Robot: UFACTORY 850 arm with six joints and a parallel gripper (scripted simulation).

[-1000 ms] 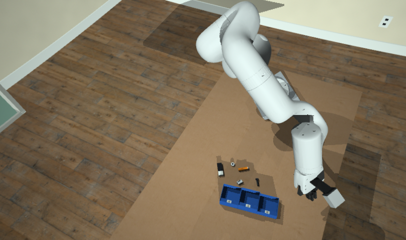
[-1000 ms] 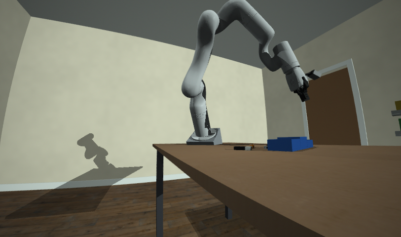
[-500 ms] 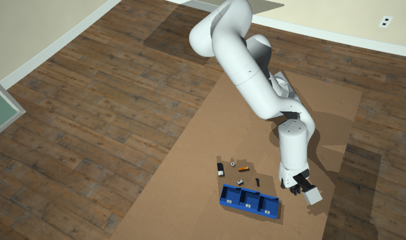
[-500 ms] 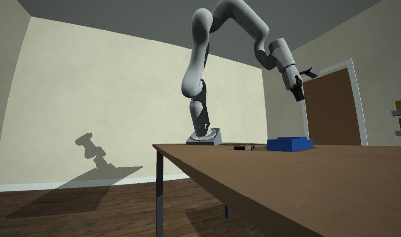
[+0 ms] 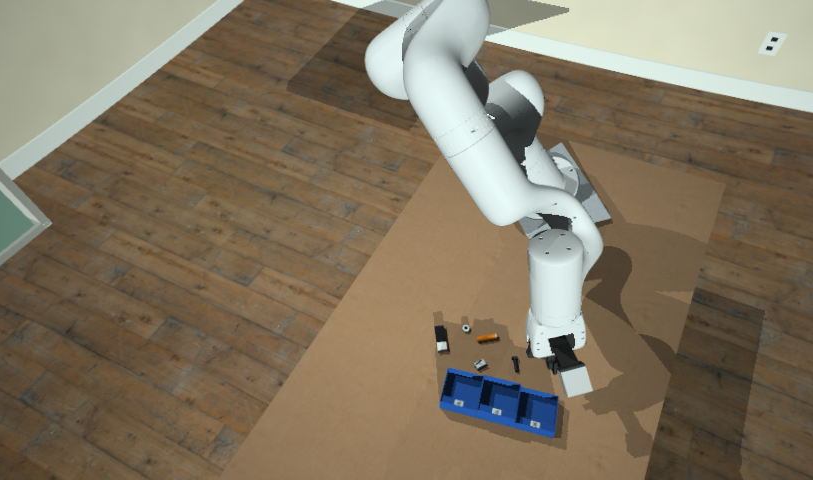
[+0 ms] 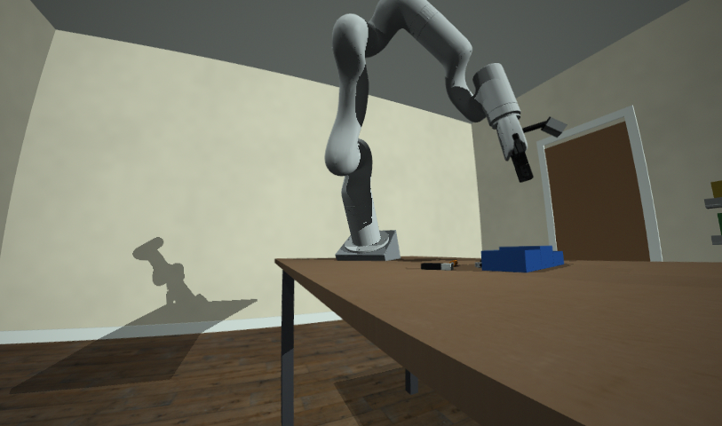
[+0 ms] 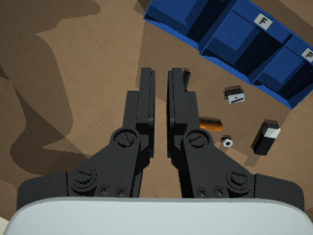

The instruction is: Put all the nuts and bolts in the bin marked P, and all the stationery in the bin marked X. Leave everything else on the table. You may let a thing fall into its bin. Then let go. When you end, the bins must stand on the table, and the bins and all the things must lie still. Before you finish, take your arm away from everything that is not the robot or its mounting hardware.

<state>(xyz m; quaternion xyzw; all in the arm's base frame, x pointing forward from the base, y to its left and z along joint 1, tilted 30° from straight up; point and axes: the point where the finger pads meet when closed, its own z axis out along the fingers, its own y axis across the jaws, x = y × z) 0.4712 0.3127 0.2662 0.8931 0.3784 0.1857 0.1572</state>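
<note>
My gripper is now 40 mm short of the blue bin, 90 mm to the left of it and 220 mm above it. Round my hand: black bolt (80 mm behind, 90 mm to the right, 230 mm below); nut (110 mm behind, 230 mm to the right, 230 mm below); orange cylinder (110 mm behind, 170 mm to the right, 230 mm below).
</note>
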